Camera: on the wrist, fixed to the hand. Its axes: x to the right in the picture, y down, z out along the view.
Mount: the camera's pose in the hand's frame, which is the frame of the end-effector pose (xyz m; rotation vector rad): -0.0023 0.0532 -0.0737 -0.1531 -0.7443 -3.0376
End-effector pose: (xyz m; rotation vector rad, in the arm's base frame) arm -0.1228 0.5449 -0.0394 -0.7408 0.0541 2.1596
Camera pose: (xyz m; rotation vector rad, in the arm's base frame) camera -0.1244 0.4877 -0.1101 0.3433 -0.9068 -0.6962
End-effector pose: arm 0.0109 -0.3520 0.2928 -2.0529 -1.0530 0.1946
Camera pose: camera 0.0760 -0.4146 0.3033 -1.2049 2.6882 0.6542
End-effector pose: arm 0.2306 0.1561 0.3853 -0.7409 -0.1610 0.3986
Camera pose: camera 0.2335 0.1447 0.2951 0.2157 -1.6451 -2.2903
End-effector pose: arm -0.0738 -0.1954 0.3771 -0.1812 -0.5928 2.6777
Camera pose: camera -0.0749 -0.2128 0.2879 0.8821 -0.3277 -0.3747
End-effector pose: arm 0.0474 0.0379 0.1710 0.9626 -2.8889 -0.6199
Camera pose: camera 0.0304 0.0515 0.2593 -2.1639 -0.7626 0.3458
